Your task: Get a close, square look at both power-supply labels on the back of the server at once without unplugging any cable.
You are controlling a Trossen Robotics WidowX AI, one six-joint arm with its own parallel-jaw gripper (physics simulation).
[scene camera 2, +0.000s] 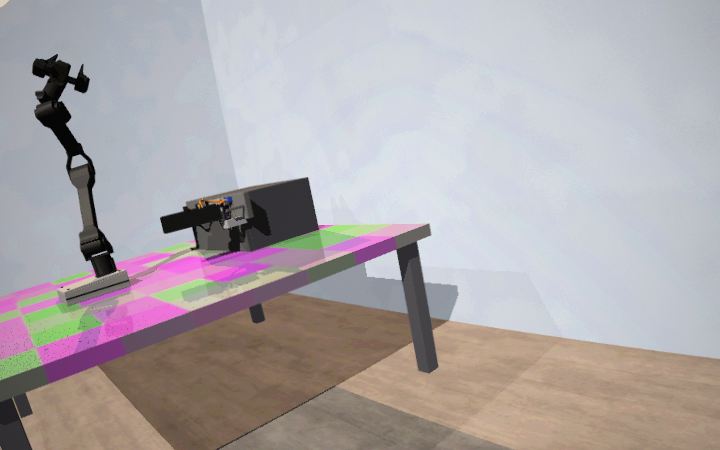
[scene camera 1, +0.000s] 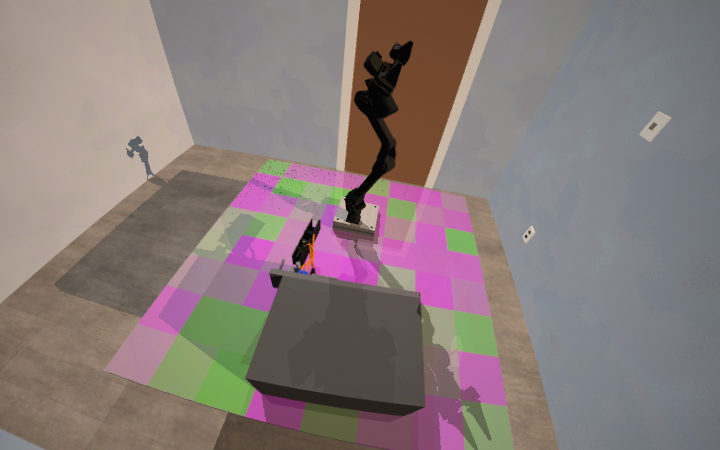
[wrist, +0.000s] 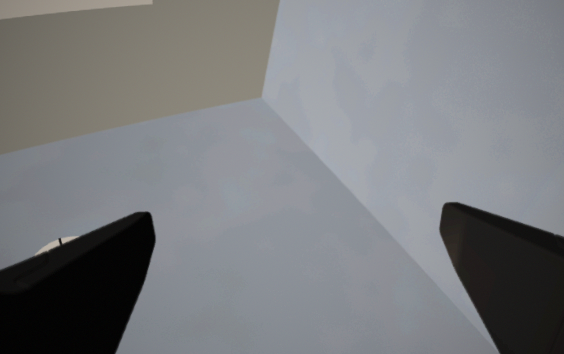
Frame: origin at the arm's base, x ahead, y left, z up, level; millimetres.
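Where they show: gripper, fingertip midpoint: (scene camera 2: 70,60) (scene camera 1: 406,52) (wrist: 298,222); arm's base, link origin: (scene camera 2: 106,274) (scene camera 1: 353,218).
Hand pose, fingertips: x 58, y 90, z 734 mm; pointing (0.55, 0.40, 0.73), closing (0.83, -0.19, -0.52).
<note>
Each offset is from my fingertips to the centre of the thing. "pt": to the spot under its first point.
The server (scene camera 1: 339,344) (scene camera 2: 284,212) is a dark grey box on the table. Its back faces the arm's base. A black bar-like part {pt dx +294, dy -215, dz -591 mm} (scene camera 1: 303,248) (scene camera 2: 185,219) sticks out from one side of the back. Orange cables {pt dx +302, dy -187, dz -605 mm} (scene camera 1: 310,254) (scene camera 2: 212,201) and a blue piece {pt dx +390, dy -197, dz -592 mm} (scene camera 2: 228,200) sit beside that part, at the server's back. The power-supply labels do not show in any view. My gripper (scene camera 1: 390,57) (scene camera 2: 69,64) (wrist: 298,222) is open and empty, raised high above the arm's base and well away from the server. The wrist view shows both fingers against walls and ceiling.
The arm's base plate (scene camera 1: 342,227) (scene camera 2: 95,289) stands on the magenta and green table (scene camera 1: 467,281) (scene camera 2: 286,285). A brown door (scene camera 1: 419,106) is behind the arm. Pale blue walls (scene camera 1: 610,265) (scene camera 2: 477,132) (wrist: 250,250) surround the table. A pale round object (wrist: 52,245) shows behind the left finger.
</note>
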